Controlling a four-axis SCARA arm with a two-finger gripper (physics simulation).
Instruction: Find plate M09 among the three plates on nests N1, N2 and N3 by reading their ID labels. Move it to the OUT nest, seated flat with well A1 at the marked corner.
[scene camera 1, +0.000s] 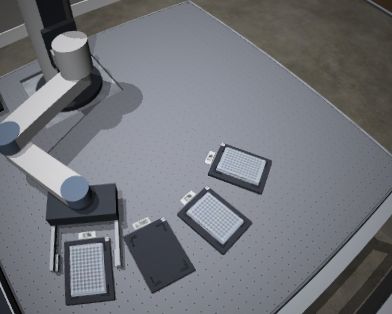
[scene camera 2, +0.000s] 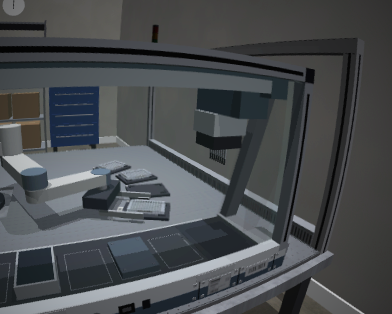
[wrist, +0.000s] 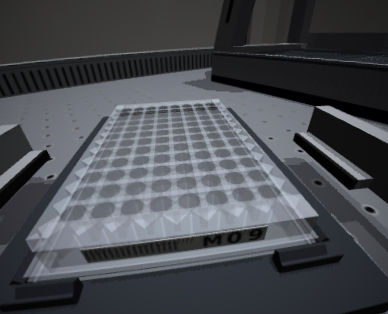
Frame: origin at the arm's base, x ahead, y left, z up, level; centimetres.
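Where they show: gripper, fingertip midpoint: (scene camera 1: 85, 269) (scene camera 2: 147, 205) (wrist: 174, 131).
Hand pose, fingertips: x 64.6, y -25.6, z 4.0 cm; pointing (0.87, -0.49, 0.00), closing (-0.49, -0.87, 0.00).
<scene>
Things, the pixels of their top centre, and the offset from my fingertips. "spot": a spot on its surface instead.
- Plate M09 at its top centre: (wrist: 170, 134) (scene camera 1: 86, 268) dx -0.2, dy +0.3, dz -0.1 cm
- dark nest N3 at its top centre: (wrist: 171, 148) (scene camera 1: 87, 269) (scene camera 2: 146, 207) dx -0.1, dy +0.3, dz -0.9 cm
- ribbed rail at a spot on its surface: (wrist: 125, 72) spot: dx +35.8, dy -8.3, dz -1.5 cm
Plate M09 (scene camera 1: 88, 277) (scene camera 2: 150, 206) (wrist: 165, 175), a clear well plate, sits in dark nest N3 (scene camera 1: 90, 301) (wrist: 200, 295). Its label reads M09 in the wrist view. My gripper (scene camera 1: 86, 268) (scene camera 2: 145, 207) (wrist: 174, 131) is open, one finger beside each long side of the plate, with gaps on both sides. The OUT nest (scene camera 1: 159, 256) (scene camera 2: 156, 189) is bare, with a white mark at its corner near the tag. A plate (scene camera 1: 215, 218) (scene camera 2: 136, 174) sits on N2 and another plate (scene camera 1: 242, 165) (scene camera 2: 113, 166) on N1; their ID labels are not readable.
The OUT nest stands close beside N3, with N2 and N1 farther along. A framed machine (scene camera 2: 309, 150) with a deck of dark trays and a hanging pipetting head (scene camera 2: 220, 125) stands beside the table. A ribbed rail (wrist: 125, 72) runs behind the plate in the wrist view.
</scene>
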